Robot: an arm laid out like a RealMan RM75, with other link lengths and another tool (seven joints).
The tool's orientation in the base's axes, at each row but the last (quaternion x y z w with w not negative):
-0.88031 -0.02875 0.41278 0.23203
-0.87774 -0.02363 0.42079 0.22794
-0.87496 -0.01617 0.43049 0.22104
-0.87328 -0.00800 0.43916 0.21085
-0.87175 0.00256 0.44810 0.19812
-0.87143 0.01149 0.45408 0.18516
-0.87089 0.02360 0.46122 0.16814
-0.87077 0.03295 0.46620 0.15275
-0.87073 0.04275 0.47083 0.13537
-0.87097 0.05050 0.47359 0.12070
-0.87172 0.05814 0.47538 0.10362
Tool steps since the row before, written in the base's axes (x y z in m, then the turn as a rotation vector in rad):
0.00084 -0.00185 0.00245 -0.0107 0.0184 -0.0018
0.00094 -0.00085 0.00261 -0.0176 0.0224 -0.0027
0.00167 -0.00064 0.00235 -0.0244 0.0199 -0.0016
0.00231 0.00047 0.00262 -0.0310 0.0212 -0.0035
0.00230 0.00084 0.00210 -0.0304 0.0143 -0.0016
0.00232 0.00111 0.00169 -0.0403 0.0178 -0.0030
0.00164 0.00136 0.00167 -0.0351 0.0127 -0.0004
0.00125 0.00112 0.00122 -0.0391 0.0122 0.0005
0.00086 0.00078 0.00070 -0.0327 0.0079 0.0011
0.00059 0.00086 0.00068 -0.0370 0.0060 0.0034
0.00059 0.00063 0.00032 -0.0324 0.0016 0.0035
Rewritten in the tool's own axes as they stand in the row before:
-0.00164 0.00047 -0.00268 -0.0013 -0.0141 0.0160
-0.00149 -0.00048 -0.00244 -0.0042 -0.0163 0.0232
-0.00084 -0.00064 -0.00276 -0.0098 -0.0134 0.0268
-0.00049 -0.00181 -0.00299 -0.0121 -0.0127 0.0334
-0.00012 -0.00191 -0.00259 -0.0145 -0.0071 0.0295
0.00018 -0.00200 -0.00233 -0.0186 -0.0081 0.0392
-0.00026 -0.00206 -0.00174 -0.0184 -0.0050 0.0321
-0.00020 -0.00160 -0.00130 -0.0214 -0.0039 0.0347
-0.00007 -0.00106 -0.00084 -0.0186 -0.0012 0.0280
-0.00022 -0.00106 -0.00061 -0.0229 0.0011 0.0298
0.00005 -0.00077 -0.00050 -0.0205 0.0045 0.0250

